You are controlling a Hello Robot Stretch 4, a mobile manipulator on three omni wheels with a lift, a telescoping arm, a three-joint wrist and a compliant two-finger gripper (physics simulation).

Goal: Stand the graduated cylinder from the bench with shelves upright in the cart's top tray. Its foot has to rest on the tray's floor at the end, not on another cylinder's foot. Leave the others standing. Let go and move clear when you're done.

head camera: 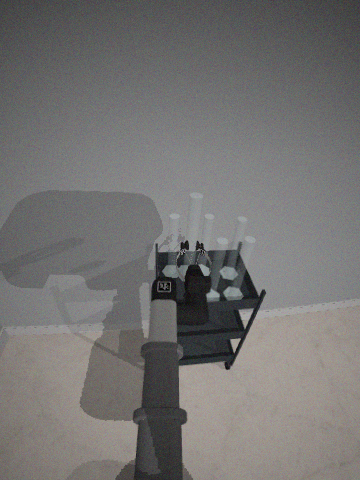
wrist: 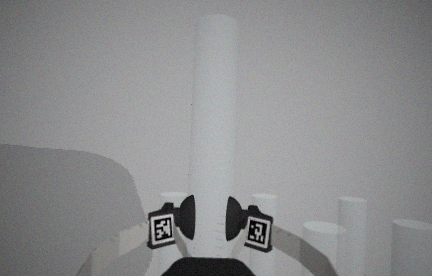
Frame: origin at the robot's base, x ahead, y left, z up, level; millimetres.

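Seen in the pictures: hand, its tool point: (head camera: 191,244) (wrist: 210,215).
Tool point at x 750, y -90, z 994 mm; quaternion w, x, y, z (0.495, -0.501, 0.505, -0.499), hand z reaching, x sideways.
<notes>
A point is followed by its place in that frame.
My gripper (head camera: 193,246) {x 750, y -90, z 994 mm} (wrist: 210,218) {x 750, y -90, z 994 mm} is shut on a tall, pale, see-through graduated cylinder (head camera: 195,215) {x 757, y -91, z 1109 mm} (wrist: 215,110) {x 755, y -91, z 1083 mm}, which stands upright between the pads and rises well above them. It is over the rear part of the dark cart's top tray (head camera: 251,273), between two shorter cylinders. Its foot is largely hidden behind the gripper and wrist; a pale foot edge (head camera: 183,271) {x 754, y -70, z 856 mm} shows close between the neighbours' feet. I cannot tell whether it rests on the tray's floor or on another foot. The bench with shelves does not show.
Several shorter cylinders stand upright in the tray: one at left (head camera: 174,230) {x 946, y -33, z 910 mm} (wrist: 173,194) {x 965, y -31, z 970 mm}, one just right (head camera: 209,230) {x 955, y -187, z 910 mm} (wrist: 264,205) {x 955, y -177, z 958 mm}, others farther right, including one in front (head camera: 222,250) {x 786, y -213, z 941 mm} (wrist: 324,245) {x 787, y -203, z 958 mm} and one at back right (head camera: 241,230) {x 943, y -326, z 925 mm} (wrist: 352,220) {x 946, y -317, z 940 mm}. A grey wall is behind the cart.
</notes>
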